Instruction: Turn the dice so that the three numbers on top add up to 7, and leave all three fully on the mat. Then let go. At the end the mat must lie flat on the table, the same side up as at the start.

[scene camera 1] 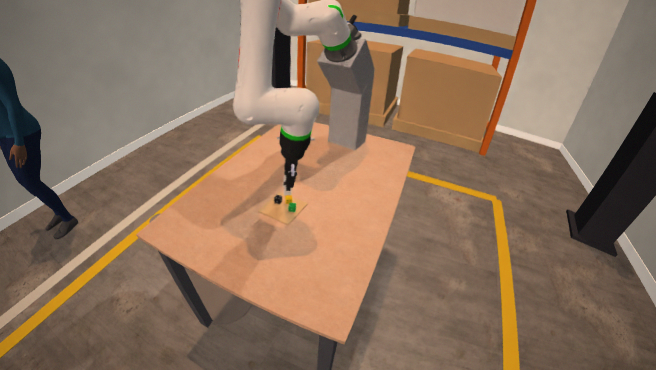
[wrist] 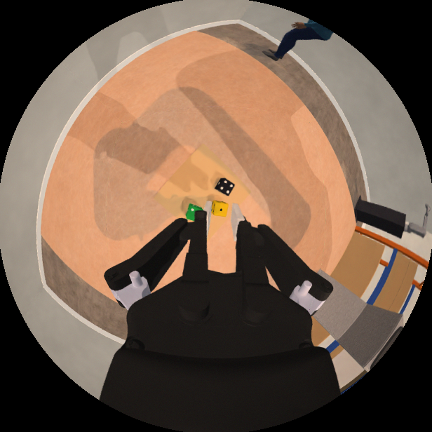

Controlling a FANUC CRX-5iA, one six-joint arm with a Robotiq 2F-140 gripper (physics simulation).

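Places are measured from the arm's base along level axes (x ahead, y right, z down), in centimetres.
Where they show: gripper, between the fingertips: [scene camera 1: 286, 190]; arm's base, origin of its link: [scene camera 1: 341, 49].
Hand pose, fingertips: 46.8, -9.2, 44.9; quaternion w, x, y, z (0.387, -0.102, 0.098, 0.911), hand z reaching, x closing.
Things, the pixels of their top centre, and the offset from my fingertips, as dx, dy, dz. Level surfaces: height alone.
- yellow die, centre of its top: [scene camera 1: 288, 197] -1.4, +0.4, +4.2
- black die, centre of its top: [scene camera 1: 278, 196] +1.2, +3.8, +4.2
- mat, centre of its top: [scene camera 1: 283, 207] +2.3, +0.2, +6.7
- green die, centre of its top: [scene camera 1: 292, 204] +1.3, -3.6, +4.2
- wooden table, height of its surface: dz +7.1
The yellow die [scene camera 1: 288, 199] [wrist: 220, 208] stands between the fingertips of my gripper [scene camera 1: 288, 193] [wrist: 221, 210], which is partly open and points down; a gap shows beside the die in the wrist view, and its top shows one pip. The black die [scene camera 1: 278, 199] [wrist: 224, 186] lies close by on the mat [scene camera 1: 281, 216] [wrist: 204, 154], with four white pips up. The green die [scene camera 1: 292, 207] [wrist: 192, 212] is just outside the left finger in the wrist view, partly hidden by it; a white pip shows. The mat lies flat; part of it is hidden under the gripper.
The wooden table [scene camera 1: 320, 260] [wrist: 135, 100] carries the mat, with arm shadows across it. The grey robot pedestal [scene camera 1: 347, 105] [wrist: 367, 327] stands at the far end. Behind it is a rack with cardboard boxes [scene camera 1: 445, 95]. A person [scene camera 1: 22, 145] [wrist: 300, 37] is beyond the table's side.
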